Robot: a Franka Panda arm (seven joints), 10 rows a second.
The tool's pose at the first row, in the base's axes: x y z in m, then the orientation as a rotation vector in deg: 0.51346 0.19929 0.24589 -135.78 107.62 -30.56
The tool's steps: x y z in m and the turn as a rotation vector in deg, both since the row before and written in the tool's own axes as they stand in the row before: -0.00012 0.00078 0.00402 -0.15 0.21 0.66; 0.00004 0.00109 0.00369 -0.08 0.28 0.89; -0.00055 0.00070 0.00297 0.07 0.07 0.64; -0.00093 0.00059 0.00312 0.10 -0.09 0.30; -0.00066 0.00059 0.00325 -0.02 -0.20 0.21; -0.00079 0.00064 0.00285 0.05 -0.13 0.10; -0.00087 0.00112 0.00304 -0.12 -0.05 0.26; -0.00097 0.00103 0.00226 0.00 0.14 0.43
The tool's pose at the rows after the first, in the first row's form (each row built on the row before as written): 0.51396 0.19858 0.24189 -135.20 108.53 -30.65; 0.51409 0.19769 0.23815 -134.34 109.66 -30.87; 0.51426 0.19757 0.23506 -133.62 110.32 -30.97; 0.51453 0.19782 0.23177 -133.22 110.53 -30.91; 0.51489 0.19779 0.22842 -132.97 110.68 -30.62; 0.51506 0.19796 0.22540 -132.81 110.69 -30.49; 0.51483 0.19809 0.22206 -132.59 111.03 -30.30; 0.51442 0.19846 0.21945 -132.15 111.54 -30.44
